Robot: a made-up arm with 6 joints. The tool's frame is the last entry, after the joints.
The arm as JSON. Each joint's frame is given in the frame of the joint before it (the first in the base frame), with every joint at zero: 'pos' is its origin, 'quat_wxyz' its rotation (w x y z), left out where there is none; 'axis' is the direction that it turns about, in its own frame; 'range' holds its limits. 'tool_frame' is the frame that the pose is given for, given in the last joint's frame.
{
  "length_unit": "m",
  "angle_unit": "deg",
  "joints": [
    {
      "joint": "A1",
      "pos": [
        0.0,
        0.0,
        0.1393
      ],
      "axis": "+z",
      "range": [
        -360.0,
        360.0
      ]
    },
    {
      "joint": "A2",
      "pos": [
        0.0,
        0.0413,
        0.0
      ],
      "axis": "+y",
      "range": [
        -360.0,
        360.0
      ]
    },
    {
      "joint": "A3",
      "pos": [
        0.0,
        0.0,
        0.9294
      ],
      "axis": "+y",
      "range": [
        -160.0,
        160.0
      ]
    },
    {
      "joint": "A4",
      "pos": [
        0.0,
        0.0,
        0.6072
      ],
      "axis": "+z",
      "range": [
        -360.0,
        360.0
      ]
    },
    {
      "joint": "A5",
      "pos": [
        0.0,
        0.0,
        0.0
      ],
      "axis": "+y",
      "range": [
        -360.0,
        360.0
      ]
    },
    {
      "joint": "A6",
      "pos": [
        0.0,
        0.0,
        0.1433
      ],
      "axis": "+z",
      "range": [
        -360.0,
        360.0
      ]
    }
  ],
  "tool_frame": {
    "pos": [
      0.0,
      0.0,
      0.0
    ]
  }
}
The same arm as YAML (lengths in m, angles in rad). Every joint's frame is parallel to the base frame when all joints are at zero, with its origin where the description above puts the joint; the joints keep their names.
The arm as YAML. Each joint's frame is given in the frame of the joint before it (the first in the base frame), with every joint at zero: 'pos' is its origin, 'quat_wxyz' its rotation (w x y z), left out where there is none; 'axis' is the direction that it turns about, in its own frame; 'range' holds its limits. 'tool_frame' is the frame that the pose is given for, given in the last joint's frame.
length_unit: m
angle_unit: rad
joints:
  - joint: A1
    pos: [0.0, 0.0, 0.1393]
    axis: "+z"
    range: [-6.2832, 6.2832]
  - joint: A2
    pos: [0.0, 0.0413, 0.0]
    axis: "+y"
    range: [-6.2832, 6.2832]
  - joint: A3
    pos: [0.0, 0.0, 0.9294]
    axis: "+y"
    range: [-2.7925, 2.7925]
  - joint: A4
    pos: [0.0, 0.0, 0.6072]
    axis: "+z"
    range: [-6.2832, 6.2832]
  - joint: A5
    pos: [0.0, 0.0, 0.0]
    axis: "+y"
    range: [-6.2832, 6.2832]
  - joint: A6
    pos: [0.0, 0.0, 0.1433]
    axis: "+z"
    range: [-6.2832, 6.2832]
tool_frame:
  pos: [0.0, 0.0, 0.0]

